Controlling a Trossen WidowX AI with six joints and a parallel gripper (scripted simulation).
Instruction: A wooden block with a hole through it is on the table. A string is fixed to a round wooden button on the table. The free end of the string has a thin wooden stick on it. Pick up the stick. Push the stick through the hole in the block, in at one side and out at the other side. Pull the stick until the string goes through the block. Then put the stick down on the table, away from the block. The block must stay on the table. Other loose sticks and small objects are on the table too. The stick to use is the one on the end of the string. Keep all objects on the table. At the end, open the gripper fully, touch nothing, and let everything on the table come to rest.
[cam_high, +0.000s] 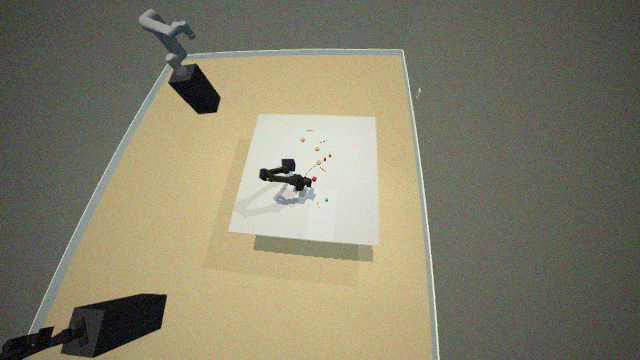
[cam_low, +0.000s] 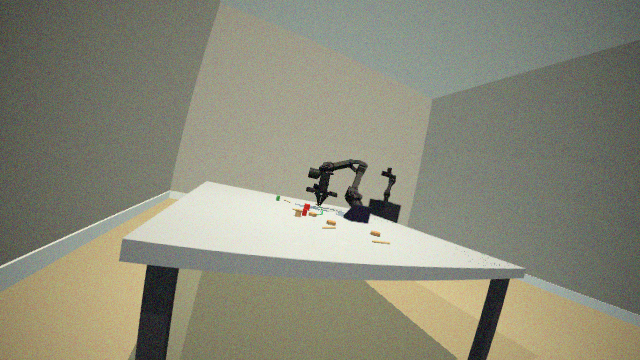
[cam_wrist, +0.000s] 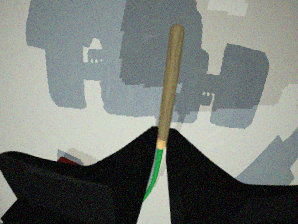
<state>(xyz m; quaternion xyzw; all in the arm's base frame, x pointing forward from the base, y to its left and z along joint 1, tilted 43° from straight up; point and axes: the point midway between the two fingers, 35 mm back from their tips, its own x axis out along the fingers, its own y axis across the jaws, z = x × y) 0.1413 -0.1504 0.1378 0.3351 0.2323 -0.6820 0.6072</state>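
Now: gripper tip 110 mm short of the red block, 60 mm to the right of it and 10 mm above it. The rest, counted from my gripper tip: round wooden button 160 mm ahead, 240 mm to the left, 20 mm below; then green object 220 mm ahead, 140 mm to the right, 10 mm below.
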